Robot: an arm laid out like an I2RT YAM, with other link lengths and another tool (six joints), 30 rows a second.
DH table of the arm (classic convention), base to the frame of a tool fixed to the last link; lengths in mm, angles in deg. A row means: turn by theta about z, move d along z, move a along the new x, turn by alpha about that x. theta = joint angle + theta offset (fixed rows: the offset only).
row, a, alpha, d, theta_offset
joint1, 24.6, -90, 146.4, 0
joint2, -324.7, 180, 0, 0
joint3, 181.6, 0, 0, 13.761
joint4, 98.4, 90, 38.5, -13.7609
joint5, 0, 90, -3.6, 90
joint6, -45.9, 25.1, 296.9, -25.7
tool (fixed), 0, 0, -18.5, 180
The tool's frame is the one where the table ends.
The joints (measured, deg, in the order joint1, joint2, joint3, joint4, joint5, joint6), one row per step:
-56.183 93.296 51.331 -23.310 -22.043 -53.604
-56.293 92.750 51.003 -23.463 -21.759 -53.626
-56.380 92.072 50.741 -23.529 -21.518 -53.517
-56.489 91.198 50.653 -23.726 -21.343 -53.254
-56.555 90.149 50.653 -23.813 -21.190 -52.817
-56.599 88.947 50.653 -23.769 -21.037 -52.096
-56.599 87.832 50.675 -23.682 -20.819 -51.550
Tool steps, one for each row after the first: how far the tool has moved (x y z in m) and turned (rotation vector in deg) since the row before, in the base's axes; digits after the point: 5 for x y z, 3 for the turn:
-0.00271 0.00063 0.00042 -0.209 0.181 -0.210
-0.00171 -0.00011 0.00165 -0.355 -0.025 -0.281
-0.00102 -0.00060 0.00333 -0.440 -0.228 -0.405
0.00017 -0.00157 0.00494 -0.647 -0.479 -0.499
0.00093 -0.00211 0.00610 -0.728 -0.687 -0.712
0.00087 -0.00237 0.00579 -0.830 -0.610 -0.552

